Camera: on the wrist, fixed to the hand. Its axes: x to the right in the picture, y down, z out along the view.
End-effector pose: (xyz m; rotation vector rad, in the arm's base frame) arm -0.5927 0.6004 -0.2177 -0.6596 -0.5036 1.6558
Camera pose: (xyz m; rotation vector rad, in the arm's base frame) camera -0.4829 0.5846 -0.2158 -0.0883 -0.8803 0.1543
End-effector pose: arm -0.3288 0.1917 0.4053 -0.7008 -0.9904 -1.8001
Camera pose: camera -0.3928 0.1614 0.3199 -0.0641 1.2834 2.3448
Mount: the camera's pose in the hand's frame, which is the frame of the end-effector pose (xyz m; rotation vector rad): -0.0285 -0.0791 -0.0724 -0.1272 -0.1129 -1.5836
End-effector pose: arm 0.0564 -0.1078 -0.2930 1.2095 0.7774 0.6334
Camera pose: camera -0.0170 -0.1082 -0.3762 0.2323 1.2685 -0.6800
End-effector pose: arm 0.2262 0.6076 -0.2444 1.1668 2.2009 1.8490
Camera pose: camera 0.1718 0.5310 -0.3035 -0.5141 1.7654 1.0283
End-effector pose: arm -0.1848 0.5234 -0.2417 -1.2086 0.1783 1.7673
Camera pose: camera -0.0762 0.5064 -0.2266 -0.8260 -0.7784 0.4178
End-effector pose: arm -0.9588 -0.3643 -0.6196 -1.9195 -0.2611 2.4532
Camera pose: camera -0.8891 -0.2808 -0.5978 -0.7916 -1.2925 1.3632
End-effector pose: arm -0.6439 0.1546 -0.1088 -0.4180 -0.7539 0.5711
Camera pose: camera -0.5813 0.0651 -0.1283 0.1747 -0.9832 -0.9478
